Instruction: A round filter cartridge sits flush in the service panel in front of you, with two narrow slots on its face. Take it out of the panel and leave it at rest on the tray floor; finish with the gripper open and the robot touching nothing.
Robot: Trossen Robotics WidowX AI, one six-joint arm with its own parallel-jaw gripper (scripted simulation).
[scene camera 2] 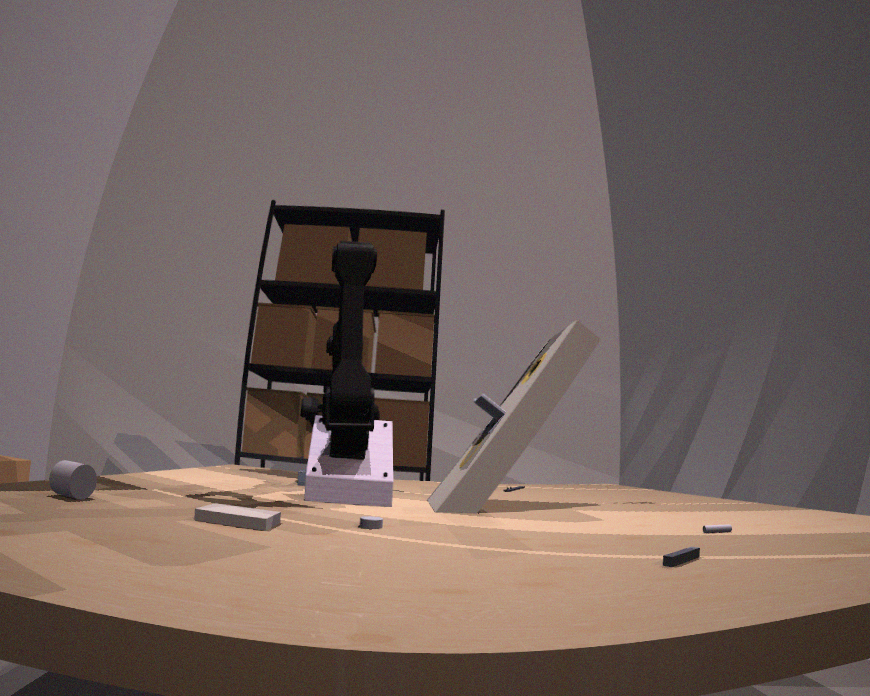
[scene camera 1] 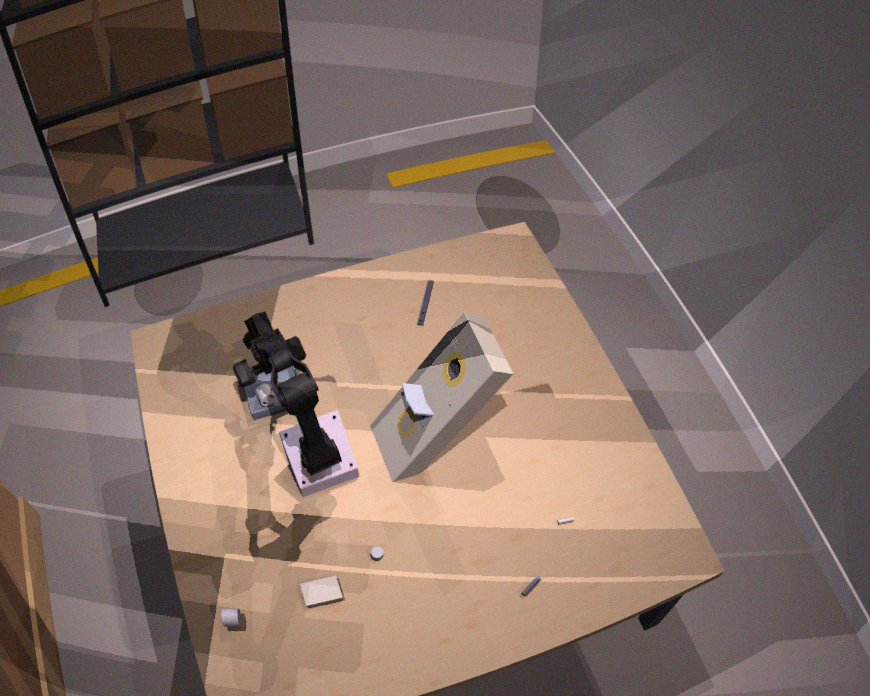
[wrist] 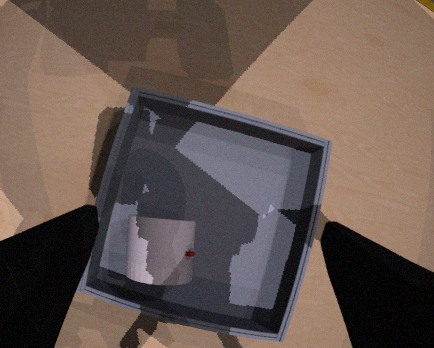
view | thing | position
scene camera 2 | service panel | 484,464
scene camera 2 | flat block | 223,514
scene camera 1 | my gripper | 267,367
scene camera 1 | service panel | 463,372
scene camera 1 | grey tray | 258,411
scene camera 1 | flat block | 326,590
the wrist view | my gripper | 212,227
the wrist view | round grey filter cartridge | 159,251
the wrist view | grey tray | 255,188
